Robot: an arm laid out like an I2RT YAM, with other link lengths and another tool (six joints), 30 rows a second.
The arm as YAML. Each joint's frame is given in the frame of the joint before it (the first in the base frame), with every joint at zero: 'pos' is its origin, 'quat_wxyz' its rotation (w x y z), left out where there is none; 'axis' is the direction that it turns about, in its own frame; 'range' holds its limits. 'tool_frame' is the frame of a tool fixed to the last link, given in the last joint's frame.
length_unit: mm
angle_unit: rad
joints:
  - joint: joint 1
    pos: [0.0, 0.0, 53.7]
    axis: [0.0, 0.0, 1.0]
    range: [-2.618, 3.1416]
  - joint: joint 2
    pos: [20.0, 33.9, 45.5]
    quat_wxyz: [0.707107, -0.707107, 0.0, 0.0]
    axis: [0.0, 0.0, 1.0]
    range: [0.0, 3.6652]
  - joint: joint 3
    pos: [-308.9, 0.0, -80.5]
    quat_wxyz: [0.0, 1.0, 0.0, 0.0]
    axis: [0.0, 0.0, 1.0]
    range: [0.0, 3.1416]
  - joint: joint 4
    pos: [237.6, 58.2, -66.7]
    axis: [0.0, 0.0, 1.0]
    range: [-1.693, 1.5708]
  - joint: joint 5
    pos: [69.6, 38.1, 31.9]
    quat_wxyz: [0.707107, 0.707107, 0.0, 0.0]
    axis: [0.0, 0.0, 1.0]
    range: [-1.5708, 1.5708]
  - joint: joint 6
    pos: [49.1, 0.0, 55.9]
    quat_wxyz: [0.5, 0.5, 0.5, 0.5]
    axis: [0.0, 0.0, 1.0]
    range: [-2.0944, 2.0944]
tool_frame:
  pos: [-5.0, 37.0, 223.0]
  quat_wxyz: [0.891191, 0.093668, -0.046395, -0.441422]
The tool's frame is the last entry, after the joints.
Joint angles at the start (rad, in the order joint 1, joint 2, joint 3, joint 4, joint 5, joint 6):
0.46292, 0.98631, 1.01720, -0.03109, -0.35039, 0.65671
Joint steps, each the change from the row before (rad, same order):
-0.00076, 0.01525, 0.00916, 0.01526, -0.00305, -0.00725
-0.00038, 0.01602, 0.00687, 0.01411, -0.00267, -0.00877
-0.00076, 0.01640, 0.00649, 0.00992, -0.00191, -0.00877
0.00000, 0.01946, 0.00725, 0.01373, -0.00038, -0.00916
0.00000, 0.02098, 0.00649, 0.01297, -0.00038, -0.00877
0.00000, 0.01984, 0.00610, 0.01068, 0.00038, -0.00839
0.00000, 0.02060, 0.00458, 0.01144, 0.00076, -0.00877
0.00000, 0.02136, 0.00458, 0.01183, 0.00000, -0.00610
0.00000, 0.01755, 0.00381, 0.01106, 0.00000, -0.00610
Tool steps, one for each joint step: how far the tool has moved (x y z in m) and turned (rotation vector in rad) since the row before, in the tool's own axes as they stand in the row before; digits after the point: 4 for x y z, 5 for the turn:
0.0023, -0.0024, 0.0049, 0.00891, -0.00211, -0.01020
0.0018, -0.0003, 0.0048, 0.00510, -0.00310, -0.01007
0.0017, 0.0014, 0.0043, 0.00033, -0.00290, -0.00836
0.0022, 0.0015, 0.0054, 0.00147, -0.00197, -0.00949
0.0019, 0.0030, 0.0055, -0.00125, -0.00248, -0.00789
0.0018, 0.0035, 0.0050, -0.00284, -0.00202, -0.00705
0.0017, 0.0045, 0.0050, -0.00431, -0.00210, -0.00688
0.0014, 0.0048, 0.0052, -0.00439, -0.00236, -0.00396
0.0013, 0.0036, 0.0044, -0.00237, -0.00187, -0.00488

